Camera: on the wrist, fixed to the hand. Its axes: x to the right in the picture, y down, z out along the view.
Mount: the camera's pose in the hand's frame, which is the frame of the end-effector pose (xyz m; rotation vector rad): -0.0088 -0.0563 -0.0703 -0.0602 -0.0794 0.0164
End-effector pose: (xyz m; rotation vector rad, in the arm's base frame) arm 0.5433 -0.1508 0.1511 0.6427 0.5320 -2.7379
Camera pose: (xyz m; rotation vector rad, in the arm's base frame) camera 0.5574 -0.0700 0.1128 0.5192 0.5854 -2.7078
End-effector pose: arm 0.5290 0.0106 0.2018 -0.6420 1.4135 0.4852
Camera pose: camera 0.5129 -0.0775 0.2146 -0.6531 1.3341 0.5622
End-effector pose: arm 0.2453 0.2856 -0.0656 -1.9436 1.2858 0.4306
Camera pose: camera 0.2830 0.2510 0.0091 -1.9469 1.2518 0.5550
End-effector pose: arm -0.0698 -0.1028 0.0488 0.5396 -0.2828 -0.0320
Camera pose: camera -0.0565 -0.1149 -0.0399 0.4768 -0.3626 -0.0460
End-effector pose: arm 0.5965 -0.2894 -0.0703 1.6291 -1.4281 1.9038
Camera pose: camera 0.5972 -0.2034 -0.0420 1.6875 -1.5188 1.8052
